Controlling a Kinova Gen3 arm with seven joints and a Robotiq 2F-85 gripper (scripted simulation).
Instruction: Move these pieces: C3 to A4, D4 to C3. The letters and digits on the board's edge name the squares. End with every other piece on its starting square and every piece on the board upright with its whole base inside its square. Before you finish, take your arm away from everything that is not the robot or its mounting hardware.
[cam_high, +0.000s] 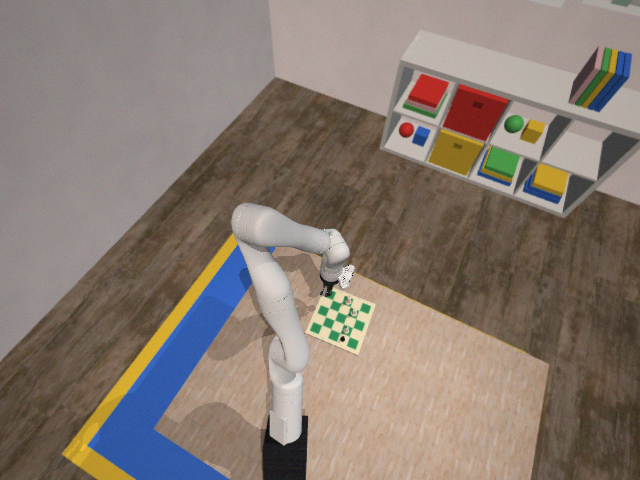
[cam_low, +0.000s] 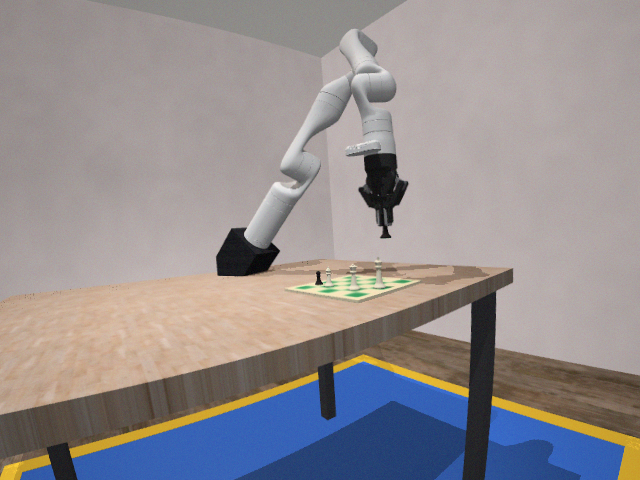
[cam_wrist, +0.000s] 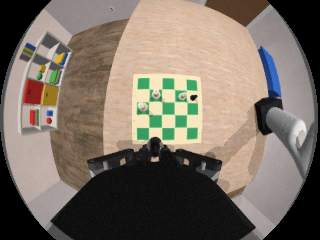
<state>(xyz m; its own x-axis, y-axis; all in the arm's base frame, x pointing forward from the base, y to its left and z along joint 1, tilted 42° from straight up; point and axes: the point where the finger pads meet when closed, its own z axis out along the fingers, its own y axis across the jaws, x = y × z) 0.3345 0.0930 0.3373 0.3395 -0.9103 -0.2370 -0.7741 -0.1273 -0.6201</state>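
My gripper is now 11 cm above the tall white piece, 6 cm to the left of it and 6 cm short of it. Round my hand: tall black piece (2 cm below); white pawn (13 cm to the right, 12 cm below, 3 cm behind); green-and-cream chessboard (15 cm below, 8 cm to the right).
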